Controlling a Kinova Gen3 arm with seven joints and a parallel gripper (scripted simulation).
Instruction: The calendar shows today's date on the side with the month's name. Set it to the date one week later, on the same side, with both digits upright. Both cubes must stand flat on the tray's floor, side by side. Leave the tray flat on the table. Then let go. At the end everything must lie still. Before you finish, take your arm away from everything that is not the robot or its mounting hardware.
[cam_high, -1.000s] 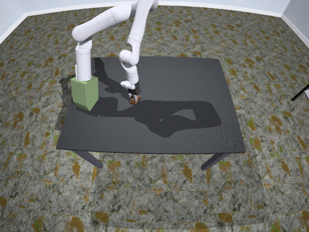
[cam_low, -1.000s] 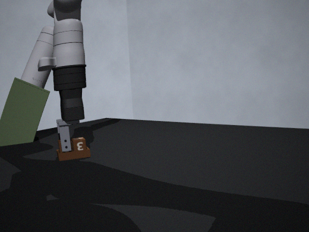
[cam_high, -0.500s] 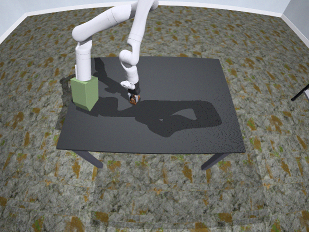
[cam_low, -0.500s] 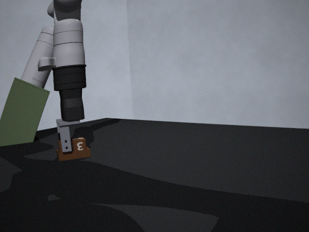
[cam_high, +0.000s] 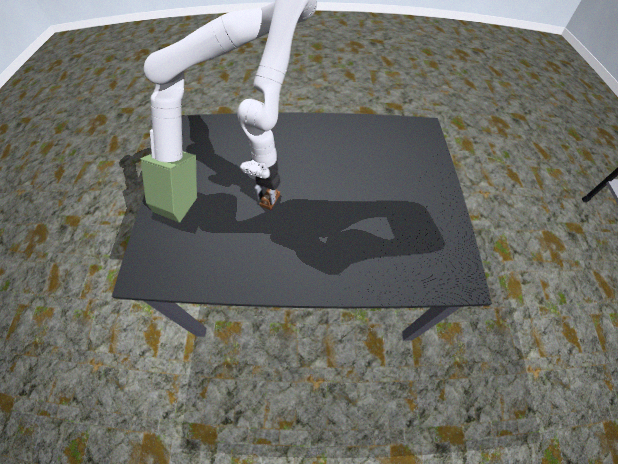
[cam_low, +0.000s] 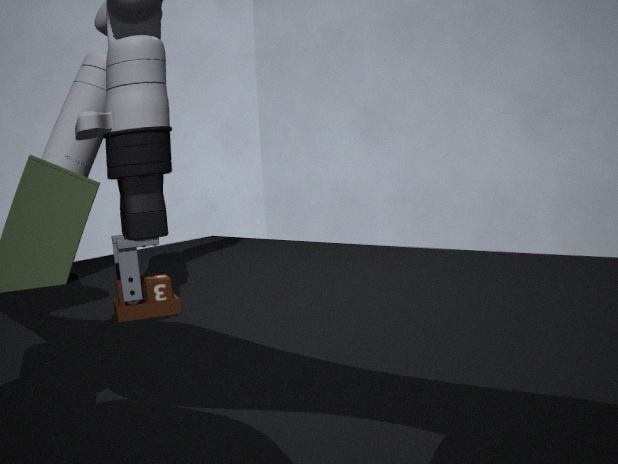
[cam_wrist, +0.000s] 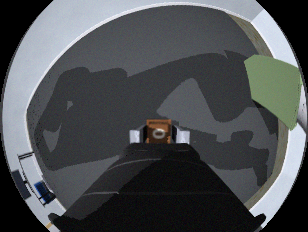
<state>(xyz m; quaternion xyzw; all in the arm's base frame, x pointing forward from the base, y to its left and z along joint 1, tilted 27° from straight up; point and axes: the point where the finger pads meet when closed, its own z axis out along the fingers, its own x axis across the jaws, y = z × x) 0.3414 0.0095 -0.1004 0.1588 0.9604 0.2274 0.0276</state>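
The brown calendar tray is 10 mm ahead of my hand, 20 mm to the left of it and 30 mm below it. From my hand the other things lie so: cube 10 mm ahead, 30 mm to the left, 20 mm below.
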